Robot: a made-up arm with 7 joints. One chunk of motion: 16 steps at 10 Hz.
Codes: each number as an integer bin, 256 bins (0 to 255) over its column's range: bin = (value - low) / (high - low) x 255, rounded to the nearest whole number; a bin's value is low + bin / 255 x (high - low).
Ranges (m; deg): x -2.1..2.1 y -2.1..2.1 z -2.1..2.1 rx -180..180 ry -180..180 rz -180..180
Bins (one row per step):
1: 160 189 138 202 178 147
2: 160 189 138 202 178 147
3: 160 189 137 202 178 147
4: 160 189 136 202 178 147
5: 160 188 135 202 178 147
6: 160 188 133 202 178 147
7: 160 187 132 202 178 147
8: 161 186 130 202 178 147
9: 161 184 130 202 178 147
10: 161 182 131 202 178 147
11: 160 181 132 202 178 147
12: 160 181 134 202 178 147
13: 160 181 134 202 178 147
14: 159 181 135 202 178 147
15: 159 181 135 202 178 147
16: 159 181 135 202 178 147
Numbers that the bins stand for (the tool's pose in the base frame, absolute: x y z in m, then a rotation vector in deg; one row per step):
1: 0.5353 1.0129 0.1729 105.18 71.29 27.53
2: 0.5353 1.0129 0.1729 105.18 71.29 27.53
3: 0.5353 1.0129 0.1565 105.18 71.29 27.53
4: 0.5353 1.0129 0.1400 105.18 71.29 27.53
5: 0.5353 0.9965 0.1235 105.18 71.29 27.53
6: 0.5353 0.9965 0.0906 105.18 71.29 27.53
7: 0.5353 0.9800 0.0741 105.18 71.29 27.53
8: 0.5518 0.9635 0.0412 105.18 71.29 27.53
9: 0.5518 0.9306 0.0412 105.18 71.29 27.53
10: 0.5518 0.8976 0.0576 105.18 71.29 27.53
11: 0.5353 0.8812 0.0741 105.18 71.29 27.53
12: 0.5353 0.8812 0.1071 105.18 71.29 27.53
13: 0.5353 0.8812 0.1071 105.18 71.29 27.53
14: 0.5188 0.8812 0.1235 105.18 71.29 27.53
15: 0.5188 0.8812 0.1235 105.18 71.29 27.53
16: 0.5188 0.8812 0.1235 105.18 71.29 27.53

